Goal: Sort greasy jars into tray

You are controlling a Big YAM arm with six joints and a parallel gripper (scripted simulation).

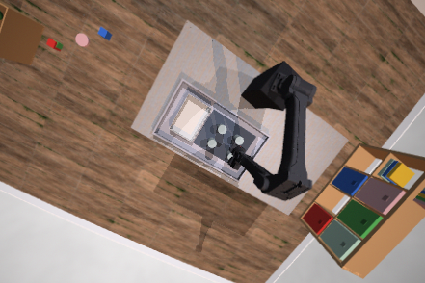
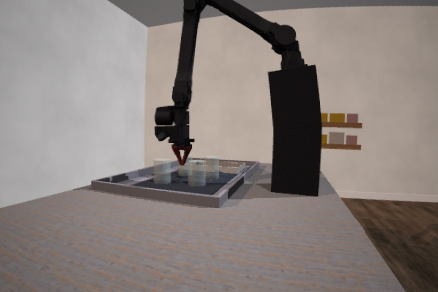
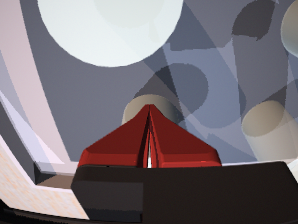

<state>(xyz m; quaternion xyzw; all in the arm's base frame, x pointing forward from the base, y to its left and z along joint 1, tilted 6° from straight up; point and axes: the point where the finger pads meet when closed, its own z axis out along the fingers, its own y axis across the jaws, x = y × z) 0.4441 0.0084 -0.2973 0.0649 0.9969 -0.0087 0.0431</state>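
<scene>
The dark drying mat lies 10 mm behind my hand, 80 mm to the right of it and 80 mm below it. Round my hand: pale tray: 60 mm behind, 390 mm to the right, 70 mm below.
</scene>
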